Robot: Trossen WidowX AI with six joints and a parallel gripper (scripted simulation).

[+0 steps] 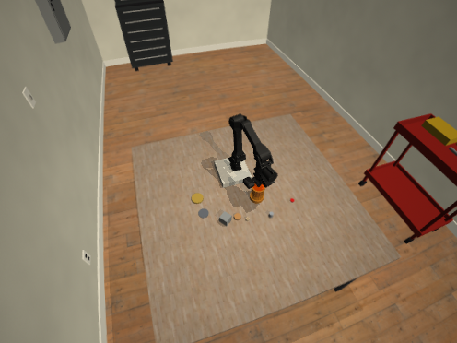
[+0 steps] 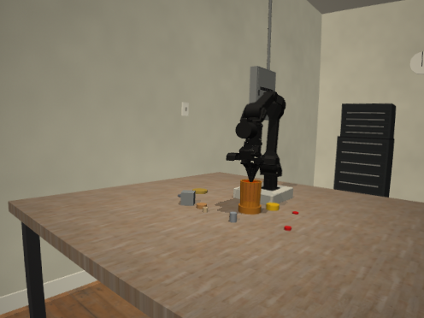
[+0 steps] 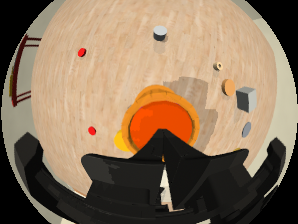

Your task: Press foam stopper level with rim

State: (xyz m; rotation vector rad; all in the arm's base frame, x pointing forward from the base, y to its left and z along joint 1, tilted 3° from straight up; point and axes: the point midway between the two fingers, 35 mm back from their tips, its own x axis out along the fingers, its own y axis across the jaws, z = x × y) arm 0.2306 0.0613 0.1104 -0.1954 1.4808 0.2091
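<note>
My hand is 4 cm above the orange foam stopper. Round my hand: small tan disc: 10 cm ahead, 15 cm to the right, 14 cm below; yellow disc: 9 cm behind, 4 cm to the left, 13 cm below; small grey cylinder: 14 cm ahead, 4 cm to the left, 13 cm below.
</note>
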